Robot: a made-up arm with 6 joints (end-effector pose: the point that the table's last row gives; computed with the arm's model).
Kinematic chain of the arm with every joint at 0, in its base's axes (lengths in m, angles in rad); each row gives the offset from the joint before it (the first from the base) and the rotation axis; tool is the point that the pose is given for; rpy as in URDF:
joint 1: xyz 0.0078 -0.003 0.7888 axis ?
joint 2: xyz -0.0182 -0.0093 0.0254 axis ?
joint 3: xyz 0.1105 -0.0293 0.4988 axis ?
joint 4: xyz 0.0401 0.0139 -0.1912 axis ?
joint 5: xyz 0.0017 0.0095 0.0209 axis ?
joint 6: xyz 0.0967 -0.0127 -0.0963 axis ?
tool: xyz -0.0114 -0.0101 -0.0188 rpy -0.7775 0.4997 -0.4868
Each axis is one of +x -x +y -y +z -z.
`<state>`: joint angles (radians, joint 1 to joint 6).
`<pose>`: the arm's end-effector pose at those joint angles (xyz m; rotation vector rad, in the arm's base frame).
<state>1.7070 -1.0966 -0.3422 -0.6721 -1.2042 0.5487</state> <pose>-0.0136 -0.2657 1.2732 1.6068 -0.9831 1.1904</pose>
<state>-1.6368 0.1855 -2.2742 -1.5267 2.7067 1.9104</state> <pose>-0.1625 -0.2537 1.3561 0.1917 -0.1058 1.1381</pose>
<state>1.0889 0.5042 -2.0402 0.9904 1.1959 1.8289</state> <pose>0.2563 0.5619 1.1963 0.0354 1.8485 -0.6143</pose>
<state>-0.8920 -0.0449 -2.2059 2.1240 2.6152 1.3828</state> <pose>0.1261 -0.0189 1.4768 0.5424 1.2121 -0.0174</pose>
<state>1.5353 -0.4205 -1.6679 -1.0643 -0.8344 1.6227</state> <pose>-0.0994 -0.0121 1.4948 1.5559 -0.5797 1.2770</pose>
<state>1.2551 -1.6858 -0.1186 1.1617 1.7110 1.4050</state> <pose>-0.1706 -0.2538 0.9185 -0.4122 1.6596 0.3105</pose>
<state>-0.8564 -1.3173 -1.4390 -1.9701 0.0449 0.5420</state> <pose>-0.2029 0.3157 1.3197 -2.5213 -1.3231 -1.2216</pose>
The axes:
joint 1: +z
joint 2: +y
joint 3: +y
joint 4: -z
joint 5: +y
joint 6: -z

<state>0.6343 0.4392 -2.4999 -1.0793 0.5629 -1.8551</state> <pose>0.4520 0.3226 1.4300 2.6732 1.3511 -0.8423</pose>
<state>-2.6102 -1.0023 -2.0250 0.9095 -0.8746 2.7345</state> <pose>0.3703 0.3742 1.3562 0.7543 -1.6313 0.3872</pose>
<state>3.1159 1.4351 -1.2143 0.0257 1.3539 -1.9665</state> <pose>-0.3699 0.0390 0.4870 0.7970 -0.4023 -1.0839</pose>
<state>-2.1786 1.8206 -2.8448 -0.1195 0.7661 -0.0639</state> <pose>-0.4358 -0.5696 0.4432 -0.0363 1.0141 -2.2719</pose>
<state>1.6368 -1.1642 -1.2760 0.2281 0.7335 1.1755</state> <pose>0.0427 -0.2540 1.3686 0.9353 0.5056 0.6125</pose>
